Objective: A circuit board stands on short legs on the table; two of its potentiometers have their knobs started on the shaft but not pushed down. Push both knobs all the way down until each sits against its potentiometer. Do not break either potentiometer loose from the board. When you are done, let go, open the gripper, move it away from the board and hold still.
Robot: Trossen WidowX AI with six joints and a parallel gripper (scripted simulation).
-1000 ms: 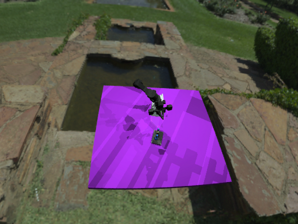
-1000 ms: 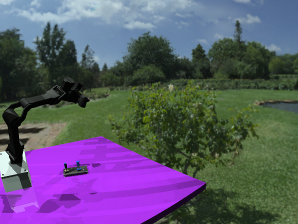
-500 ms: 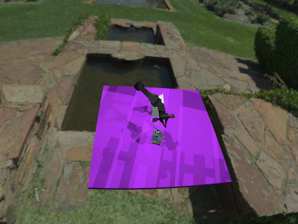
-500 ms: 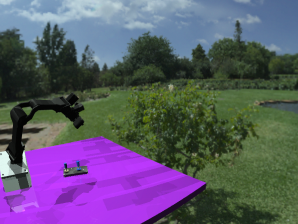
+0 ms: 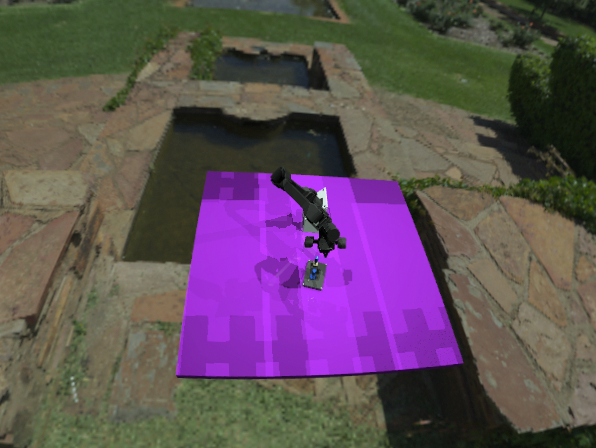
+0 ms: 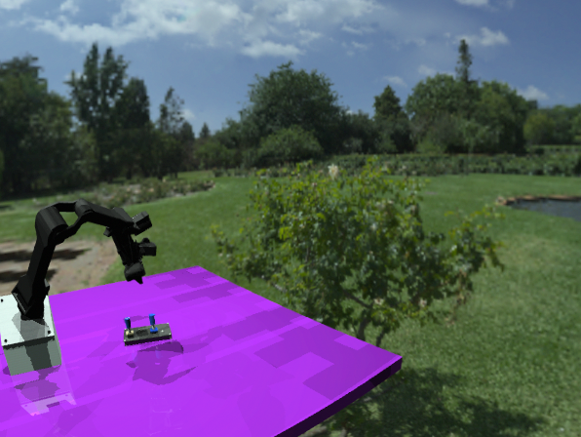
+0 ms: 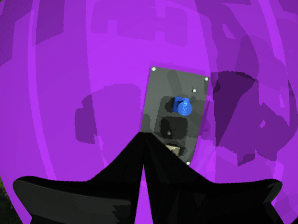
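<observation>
Now: gripper tip 7 cm past the blue knob, 3 cm to the left of it and 11 cm above it.
</observation>
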